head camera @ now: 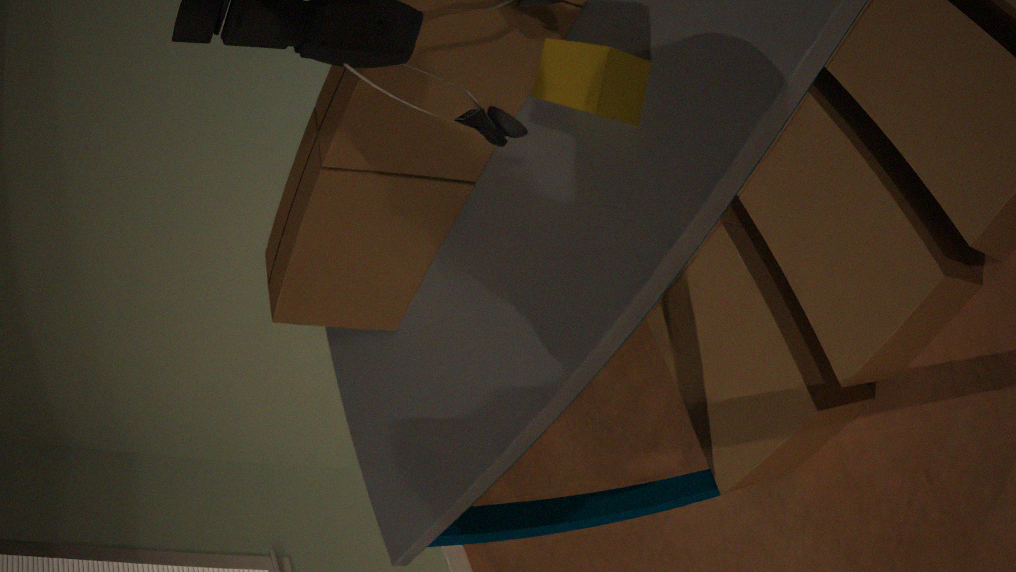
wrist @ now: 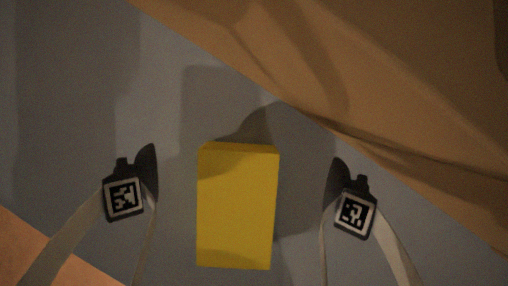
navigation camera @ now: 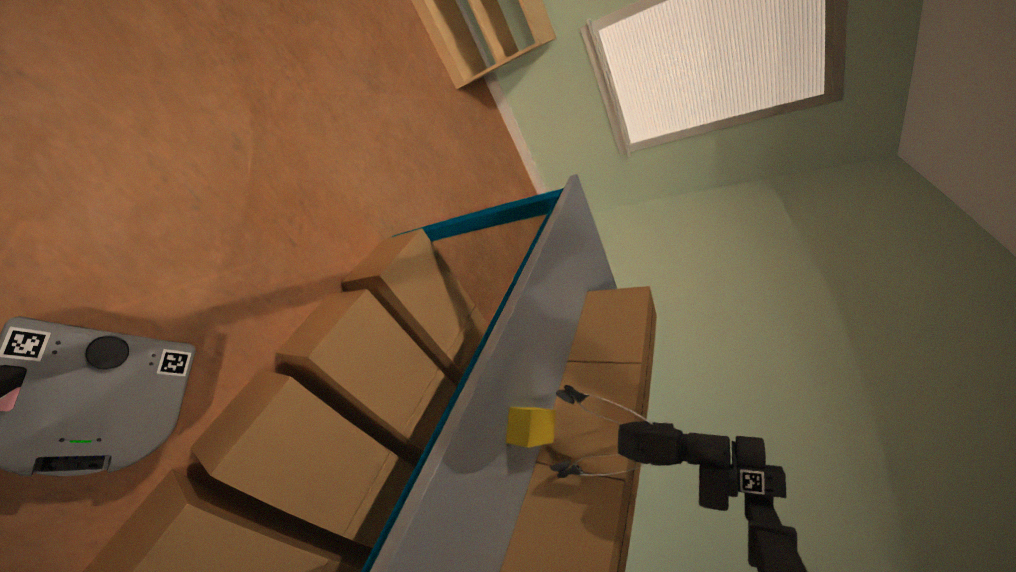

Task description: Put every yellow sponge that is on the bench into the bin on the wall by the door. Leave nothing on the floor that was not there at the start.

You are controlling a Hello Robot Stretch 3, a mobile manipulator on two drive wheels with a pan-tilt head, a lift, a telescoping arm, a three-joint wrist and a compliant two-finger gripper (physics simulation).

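A yellow sponge sits as a block on the grey bench top, near the brown boxes at the back. My gripper is open, pointing down. In the wrist view its fingers stand on either side of the sponge with a gap on both sides, touching neither. In the navigation camera view the fingertips appear to the wall side of the sponge; their exact height above the bench is hard to tell. The bin and the door do not show.
Brown boxes line the back of the bench by the green wall. More large boxes stand below its front edge, near a blue frame bar. My base is on the floor in front. A wooden shelf stands beyond.
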